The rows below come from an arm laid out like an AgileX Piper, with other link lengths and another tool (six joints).
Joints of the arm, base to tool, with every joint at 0 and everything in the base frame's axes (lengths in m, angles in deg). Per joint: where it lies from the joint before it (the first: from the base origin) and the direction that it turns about. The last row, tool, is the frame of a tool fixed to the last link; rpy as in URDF.
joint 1: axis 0 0 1 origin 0.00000 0.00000 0.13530
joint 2: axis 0 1 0 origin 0.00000 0.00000 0.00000
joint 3: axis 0 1 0 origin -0.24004 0.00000 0.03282
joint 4: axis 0.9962 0 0.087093 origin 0.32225 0.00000 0.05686
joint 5: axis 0 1 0 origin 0.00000 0.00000 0.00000
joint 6: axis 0.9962 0 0.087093 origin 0.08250 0.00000 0.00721
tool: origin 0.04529 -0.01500 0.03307 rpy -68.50 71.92 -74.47
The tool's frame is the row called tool.
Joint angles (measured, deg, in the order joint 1, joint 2, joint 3, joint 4, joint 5, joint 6), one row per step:
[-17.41, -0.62, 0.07, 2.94, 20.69, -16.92]
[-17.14, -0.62, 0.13, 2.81, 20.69, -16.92]
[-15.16, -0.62, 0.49, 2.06, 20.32, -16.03]
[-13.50, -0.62, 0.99, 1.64, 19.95, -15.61]
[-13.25, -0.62, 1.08, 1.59, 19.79, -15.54]
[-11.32, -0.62, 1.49, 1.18, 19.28, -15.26]
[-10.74, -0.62, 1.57, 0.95, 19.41, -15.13]
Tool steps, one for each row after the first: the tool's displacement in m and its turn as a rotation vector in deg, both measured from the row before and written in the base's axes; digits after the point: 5 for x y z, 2 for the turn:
[0.00037, 0.00091, -0.00047, -0.11, 0.10, 0.26]
[0.00238, 0.00632, -0.00204, 0.11, -0.03, 1.66]
[0.00208, 0.00556, -0.00313, 0.02, 0.13, 1.50]
[0.00032, 0.00083, -0.00035, 0.00, -0.07, 0.22]
[0.00207, 0.00674, -0.00207, -0.16, -0.07, 1.81]
[0.00052, 0.00202, -0.00093, -0.06, 0.23, 0.53]

